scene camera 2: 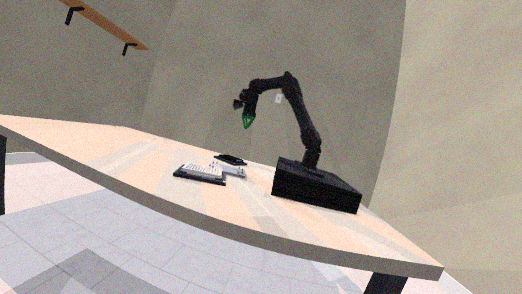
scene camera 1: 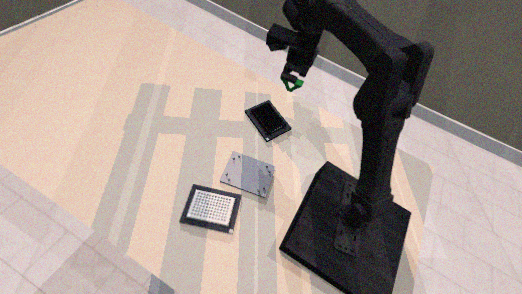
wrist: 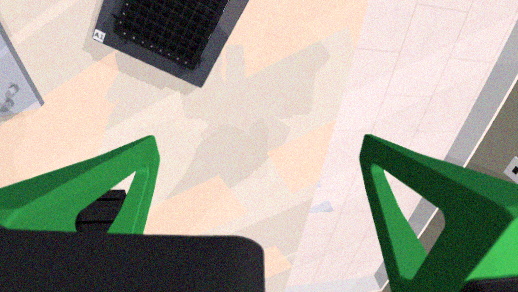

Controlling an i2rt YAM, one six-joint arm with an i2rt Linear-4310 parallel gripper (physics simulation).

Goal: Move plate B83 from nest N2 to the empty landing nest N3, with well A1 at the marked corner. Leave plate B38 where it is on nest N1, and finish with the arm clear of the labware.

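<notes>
A black well plate [scene camera 1: 268, 120] [wrist: 170, 22] sits on a dark nest [wrist: 145, 53] with a white A1 tag at one corner. A white well plate [scene camera 1: 211, 206] [scene camera 2: 202, 170] sits on another dark nest [scene camera 1: 234, 210], which has a small white corner tag. Between them lies an empty grey nest [scene camera 1: 248, 174] [scene camera 2: 234, 172] [wrist: 15, 75] with small pins. No plate or nest numbers can be read. My gripper [scene camera 1: 291, 89] [scene camera 2: 247, 127] [wrist: 259, 146] has green fingers wide open with nothing between them. It hangs high, beyond the black plate in scene camera 1, and is not over either plate.
The black arm base [scene camera 1: 320, 240] [scene camera 2: 315, 187] stands on the wooden table [scene camera 1: 90, 100] [scene camera 2: 100, 145], beside the grey nest. The table edge and the pale floor [wrist: 380, 85] pass under the gripper's right side in the wrist view. A wall shelf [scene camera 2: 105, 25] is at the upper left.
</notes>
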